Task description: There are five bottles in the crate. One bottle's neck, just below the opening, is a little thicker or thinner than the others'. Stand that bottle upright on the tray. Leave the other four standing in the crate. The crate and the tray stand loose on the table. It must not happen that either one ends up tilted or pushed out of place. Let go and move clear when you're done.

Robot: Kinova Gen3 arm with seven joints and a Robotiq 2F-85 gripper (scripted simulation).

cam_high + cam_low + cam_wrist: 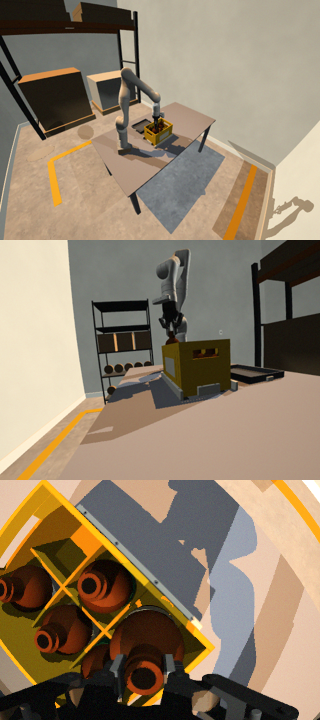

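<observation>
The brown bottle is 70 mm below my hand. The rest, counted from my hand: dark tray 80 mm ahead, 340 mm to the left, 220 mm below; yellow crate 90 mm ahead, 50 mm to the left, 150 mm below.
</observation>
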